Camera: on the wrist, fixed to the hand. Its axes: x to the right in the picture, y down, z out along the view.
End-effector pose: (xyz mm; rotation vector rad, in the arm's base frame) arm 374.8 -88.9 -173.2 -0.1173 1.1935 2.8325
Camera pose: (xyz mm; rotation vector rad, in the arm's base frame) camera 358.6 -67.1 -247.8 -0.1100 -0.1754 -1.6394
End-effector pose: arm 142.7 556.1 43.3 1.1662 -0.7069 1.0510
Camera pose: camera 210.9 594.1 29.0 -0.2715 -1.4205 2.0466
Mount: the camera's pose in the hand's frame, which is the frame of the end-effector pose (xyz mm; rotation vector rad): 23.9 -66.8 -35.6 -0.5288 0.4326 1.5047
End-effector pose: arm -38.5 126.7 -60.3 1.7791 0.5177 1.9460
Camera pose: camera -70.4 196.3 -81.1 -1.0430 1.1922 -2.2240
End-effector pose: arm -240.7 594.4 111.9 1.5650 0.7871 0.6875
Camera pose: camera -261.8 639.8 50.3 1.2943 -0.4713 2.1384
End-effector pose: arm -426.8 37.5 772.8 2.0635 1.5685 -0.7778
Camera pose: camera -480.2 95.3 783.4 2.2424 -0.0188 0.5842
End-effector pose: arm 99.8 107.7 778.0 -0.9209 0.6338 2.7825
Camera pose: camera 117.2 152.5 714.8 0.5859 -0.3226 -1.4919
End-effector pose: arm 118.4 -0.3 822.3 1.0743 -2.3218 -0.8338
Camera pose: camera 160.6 -65.4 805.7 -0.6794 -1.6559 -0.4114
